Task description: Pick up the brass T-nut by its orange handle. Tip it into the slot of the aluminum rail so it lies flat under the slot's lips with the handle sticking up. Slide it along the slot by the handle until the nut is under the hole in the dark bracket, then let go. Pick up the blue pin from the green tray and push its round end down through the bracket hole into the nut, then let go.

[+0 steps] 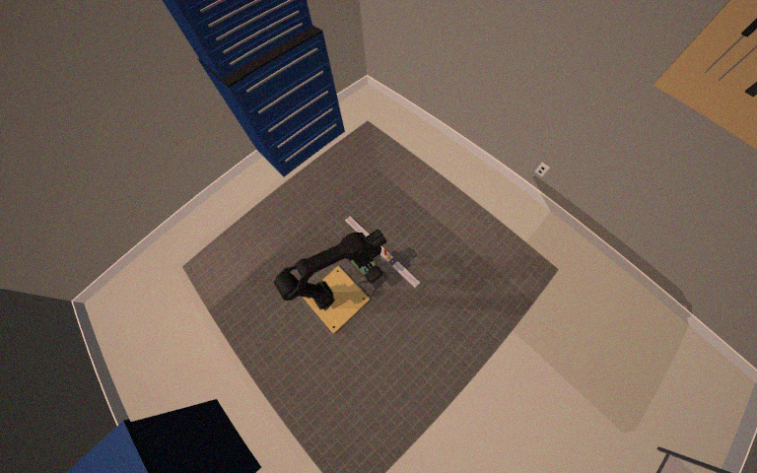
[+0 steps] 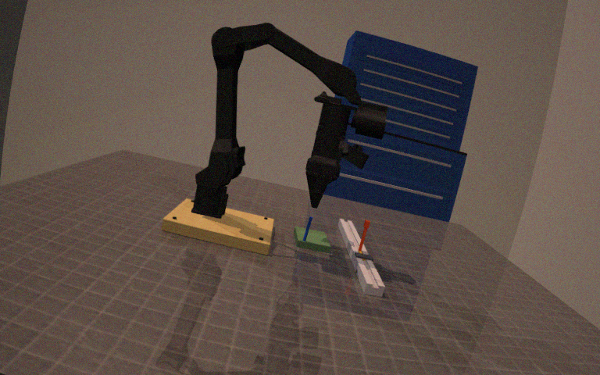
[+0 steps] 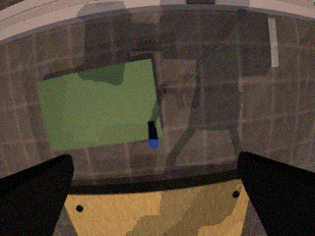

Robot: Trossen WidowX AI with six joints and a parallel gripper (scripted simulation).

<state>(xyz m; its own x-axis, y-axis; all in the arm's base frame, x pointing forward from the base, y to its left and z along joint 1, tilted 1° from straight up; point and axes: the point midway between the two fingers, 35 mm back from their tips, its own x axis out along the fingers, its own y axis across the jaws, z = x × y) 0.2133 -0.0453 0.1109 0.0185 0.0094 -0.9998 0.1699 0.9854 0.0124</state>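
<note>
My gripper tip is 7 cm above the blue pin. From my gripper tip the other things lie so: brass T-nut (11 cm ahead, 4 cm to the right, 5 cm below); green tray (1 cm ahead, 2 cm to the left, 9 cm below).
</note>
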